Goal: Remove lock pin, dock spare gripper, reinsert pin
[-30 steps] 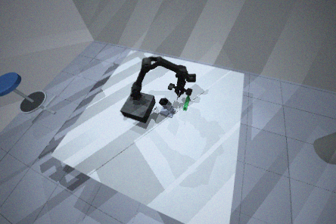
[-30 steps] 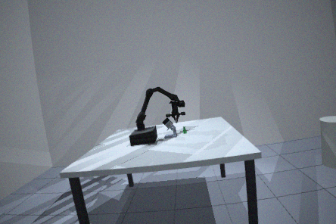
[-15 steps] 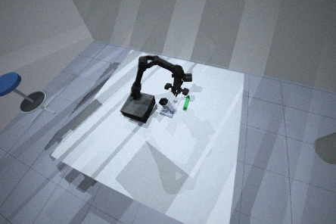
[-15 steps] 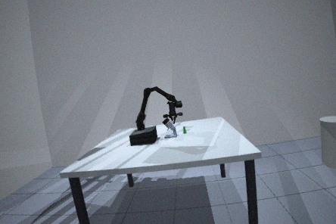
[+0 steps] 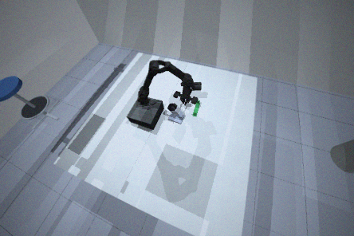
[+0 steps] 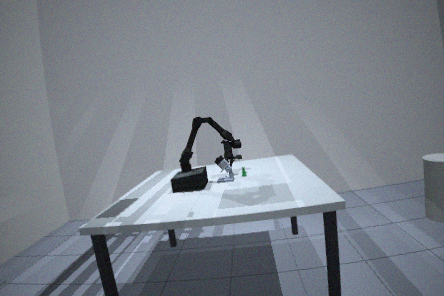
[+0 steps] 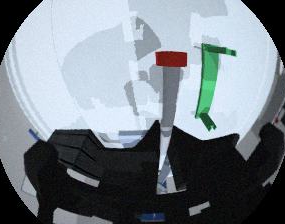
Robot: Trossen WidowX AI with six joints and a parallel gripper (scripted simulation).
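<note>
My gripper tip is 100 mm to the left of the mount and 20 mm past it. From my gripper tip the other things lie so: green bracket: 100 mm ahead, 20 mm to the left, 20 mm below; then spare gripper: 100 mm to the right, 70 mm above, 40 mm behind.
</note>
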